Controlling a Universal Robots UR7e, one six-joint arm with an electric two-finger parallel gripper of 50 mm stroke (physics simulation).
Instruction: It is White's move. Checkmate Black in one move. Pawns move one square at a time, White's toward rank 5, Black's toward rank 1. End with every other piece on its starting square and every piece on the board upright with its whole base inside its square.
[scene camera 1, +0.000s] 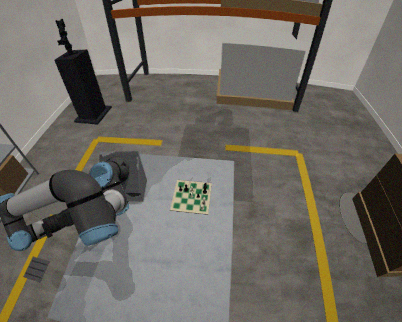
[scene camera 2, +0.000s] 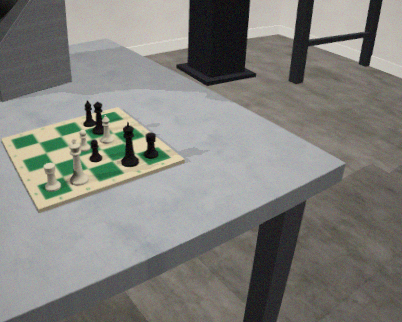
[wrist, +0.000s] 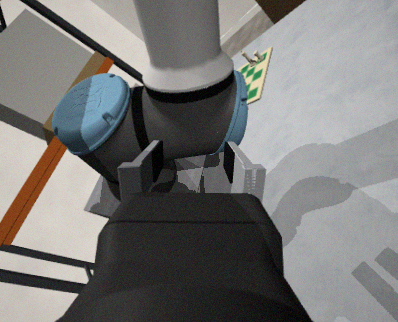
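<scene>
My gripper is open and empty in the wrist view, far left of the board by scene camera 1, where the arm hides its fingertips. The chessboard is green and cream. In scene camera 2 a white rook stands at the near-left corner, beside a tall white piece. A white pawn and a black pawn stand mid-board. A tall black piece stands beside a black rook. Farther back are a white bishop-like piece and two black pieces. All look upright.
The board lies on a grey table. A grey block-like base stands left of the board. The folded arm is over the table's left side. A black pedestal and a shelf rack stand beyond the table.
</scene>
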